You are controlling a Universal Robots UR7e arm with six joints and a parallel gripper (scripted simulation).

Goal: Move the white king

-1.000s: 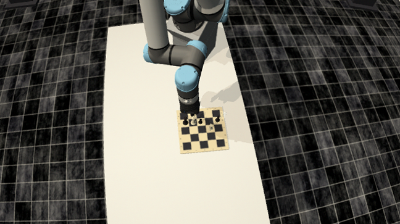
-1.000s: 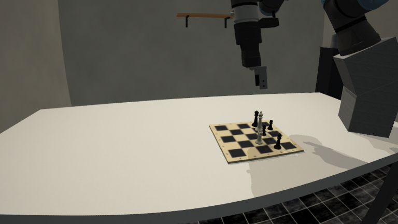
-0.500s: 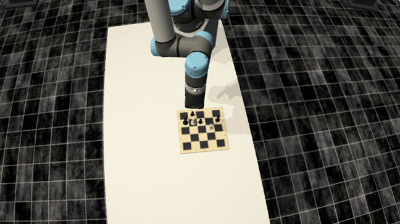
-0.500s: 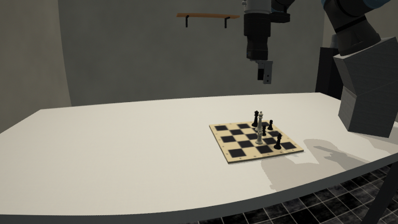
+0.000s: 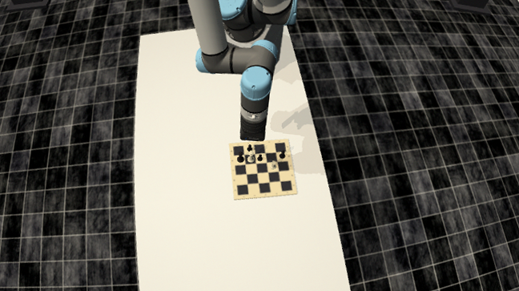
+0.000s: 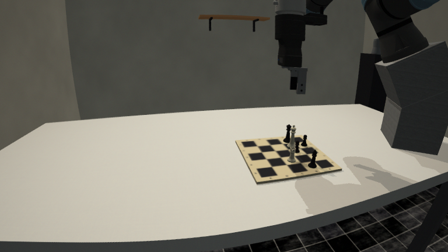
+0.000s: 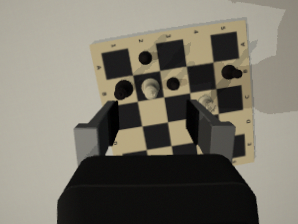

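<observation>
Right now the white king is 14 cm below my hand. The rest, counted from my hand: chessboard 3 cm ahead, 4 cm to the left, 18 cm below.
</observation>
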